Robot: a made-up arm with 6 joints.
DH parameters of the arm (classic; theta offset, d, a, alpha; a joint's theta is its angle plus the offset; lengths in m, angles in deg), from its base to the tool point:
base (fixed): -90 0.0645 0 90
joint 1: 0 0.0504 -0.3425 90
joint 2: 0 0.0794 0.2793 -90
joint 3: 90 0.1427 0.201 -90
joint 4: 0 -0.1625 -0.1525 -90
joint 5: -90 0.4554 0.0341 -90
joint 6: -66.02 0 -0.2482 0
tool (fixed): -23.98 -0.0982 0 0
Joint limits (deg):
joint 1: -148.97..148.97
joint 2: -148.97..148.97
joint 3: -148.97..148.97
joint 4: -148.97..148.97
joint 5: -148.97..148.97
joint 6: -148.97..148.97
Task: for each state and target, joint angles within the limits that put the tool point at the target. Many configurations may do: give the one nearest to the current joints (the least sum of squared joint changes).
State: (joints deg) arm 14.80 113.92 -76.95 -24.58 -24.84 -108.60
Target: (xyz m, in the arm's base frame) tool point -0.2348 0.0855 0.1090
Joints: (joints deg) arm -4.77 99.11 -100.63 5.74 -13.43 -114.10
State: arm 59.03 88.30 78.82 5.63 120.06 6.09
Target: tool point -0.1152 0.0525 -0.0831
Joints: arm 58.15 67.08 81.88 -24.53 128.79 7.96
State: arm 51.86 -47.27 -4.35 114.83 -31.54 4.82
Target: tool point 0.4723 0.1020 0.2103
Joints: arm 69.00 -90.45 9.17 136.19 -32.15 0.52
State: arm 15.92 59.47 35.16 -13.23 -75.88 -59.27
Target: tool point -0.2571 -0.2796 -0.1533
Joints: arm 18.48 37.65 12.66 7.17 -81.31 -92.49
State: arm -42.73 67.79 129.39 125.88 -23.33 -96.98
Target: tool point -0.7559 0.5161 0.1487
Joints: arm -24.21 40.66 130.99 120.23 -16.45 -108.18
